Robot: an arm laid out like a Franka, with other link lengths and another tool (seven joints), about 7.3 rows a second.
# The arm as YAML. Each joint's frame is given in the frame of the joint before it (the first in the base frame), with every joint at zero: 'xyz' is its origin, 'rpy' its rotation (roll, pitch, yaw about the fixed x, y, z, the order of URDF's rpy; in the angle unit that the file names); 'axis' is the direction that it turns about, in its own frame. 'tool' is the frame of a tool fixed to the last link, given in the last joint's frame.
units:
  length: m
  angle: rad
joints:
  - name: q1
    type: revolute
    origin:
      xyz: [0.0, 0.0, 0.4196]
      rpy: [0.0, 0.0, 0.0]
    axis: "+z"
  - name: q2
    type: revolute
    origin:
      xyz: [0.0, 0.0, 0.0]
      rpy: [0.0, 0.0, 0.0]
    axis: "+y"
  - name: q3
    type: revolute
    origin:
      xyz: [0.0, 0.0, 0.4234]
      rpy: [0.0, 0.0, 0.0]
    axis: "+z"
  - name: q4
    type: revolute
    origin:
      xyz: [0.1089, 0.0, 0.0]
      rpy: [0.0, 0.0, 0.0]
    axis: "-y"
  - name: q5
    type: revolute
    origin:
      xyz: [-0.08, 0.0, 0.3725]
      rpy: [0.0, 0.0, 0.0]
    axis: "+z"
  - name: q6
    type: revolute
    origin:
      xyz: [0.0, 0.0, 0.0]
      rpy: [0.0, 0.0, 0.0]
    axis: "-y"
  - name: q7
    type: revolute
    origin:
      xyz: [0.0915, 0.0, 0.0]
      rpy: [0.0, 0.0, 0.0]
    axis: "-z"
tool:
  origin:
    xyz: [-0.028, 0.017, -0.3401]
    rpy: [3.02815, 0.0, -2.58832]
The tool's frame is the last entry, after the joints.
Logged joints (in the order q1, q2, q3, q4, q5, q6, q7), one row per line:
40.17 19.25 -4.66 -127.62 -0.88 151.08 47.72
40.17 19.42 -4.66 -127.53 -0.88 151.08 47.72
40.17 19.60 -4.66 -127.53 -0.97 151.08 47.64
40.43 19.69 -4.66 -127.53 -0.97 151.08 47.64
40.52 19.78 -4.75 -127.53 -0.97 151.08 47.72
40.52 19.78 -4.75 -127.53 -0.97 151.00 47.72
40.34 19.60 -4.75 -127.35 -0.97 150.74 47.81
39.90 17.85 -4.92 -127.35 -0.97 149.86 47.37
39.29 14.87 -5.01 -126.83 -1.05 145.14 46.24
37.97 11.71 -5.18 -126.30 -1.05 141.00 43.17
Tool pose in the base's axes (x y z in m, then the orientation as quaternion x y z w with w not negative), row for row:
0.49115 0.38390 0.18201 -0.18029 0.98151 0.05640 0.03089
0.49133 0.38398 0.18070 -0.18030 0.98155 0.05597 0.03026
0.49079 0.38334 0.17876 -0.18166 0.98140 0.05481 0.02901
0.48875 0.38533 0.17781 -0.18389 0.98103 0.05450 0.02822
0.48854 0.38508 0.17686 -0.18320 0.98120 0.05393 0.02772
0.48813 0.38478 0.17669 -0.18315 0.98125 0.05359 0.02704
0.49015 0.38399 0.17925 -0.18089 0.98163 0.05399 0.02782
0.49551 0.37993 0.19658 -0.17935 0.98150 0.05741 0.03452
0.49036 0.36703 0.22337 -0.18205 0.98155 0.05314 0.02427
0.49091 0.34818 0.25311 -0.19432 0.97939 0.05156 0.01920
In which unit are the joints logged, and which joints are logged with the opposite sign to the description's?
The joints are logged in degrees. Opposite sign: none.
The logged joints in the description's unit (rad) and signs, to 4 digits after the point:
0.7011 0.3360 -0.0813 -2.2274 -0.0154 2.6368 0.8329
0.7011 0.3389 -0.0813 -2.2258 -0.0154 2.6368 0.8329
0.7011 0.3421 -0.0813 -2.2258 -0.0169 2.6368 0.8315
0.7056 0.3437 -0.0813 -2.2258 -0.0169 2.6368 0.8315
0.7072 0.3452 -0.0829 -2.2258 -0.0169 2.6368 0.8329
0.7072 0.3452 -0.0829 -2.2258 -0.0169 2.6354 0.8329
0.7041 0.3421 -0.0829 -2.2227 -0.0169 2.6309 0.8344
0.6964 0.3115 -0.0859 -2.2227 -0.0169 2.6156 0.8268
0.6857 0.2595 -0.0874 -2.2136 -0.0183 2.5332 0.8070
0.6627 0.2044 -0.0904 -2.2044 -0.0183 2.4609 0.7535

